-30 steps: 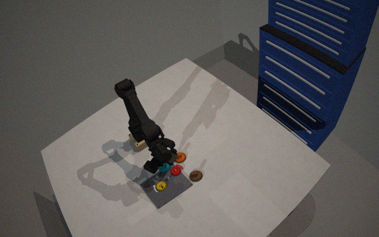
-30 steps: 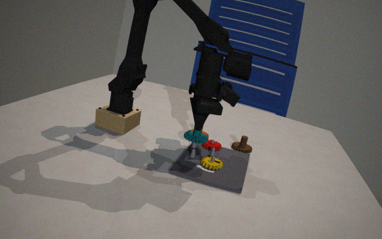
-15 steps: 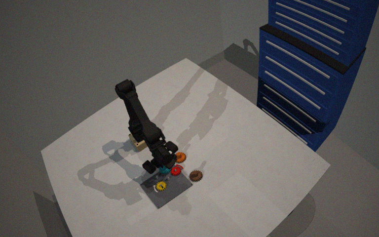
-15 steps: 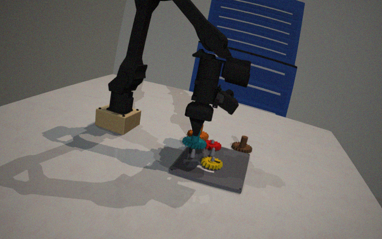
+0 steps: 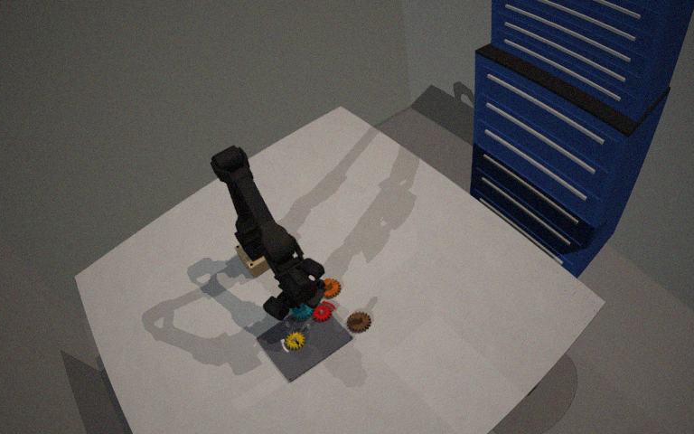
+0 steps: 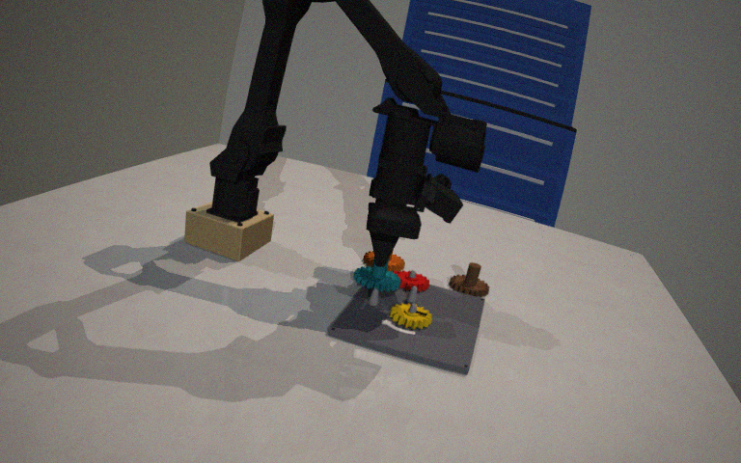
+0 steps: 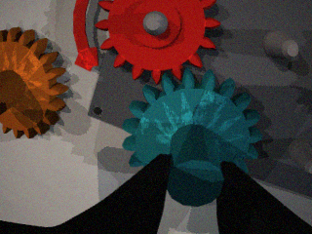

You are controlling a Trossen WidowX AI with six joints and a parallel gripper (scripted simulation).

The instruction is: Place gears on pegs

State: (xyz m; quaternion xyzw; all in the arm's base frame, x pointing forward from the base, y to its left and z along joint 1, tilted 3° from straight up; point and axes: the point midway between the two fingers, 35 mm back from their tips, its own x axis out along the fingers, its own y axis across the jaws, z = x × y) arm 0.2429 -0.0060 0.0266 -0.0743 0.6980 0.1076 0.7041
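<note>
Now: the teal gear 1 cm below my gripper tip. Round my gripper tip: red gear: 4 cm ahead, 3 cm to the left, 2 cm below; then yellow gear: 7 cm ahead, 7 cm to the right, 2 cm below; then red arrow: 3 cm ahead, 6 cm to the left, 3 cm below.
</note>
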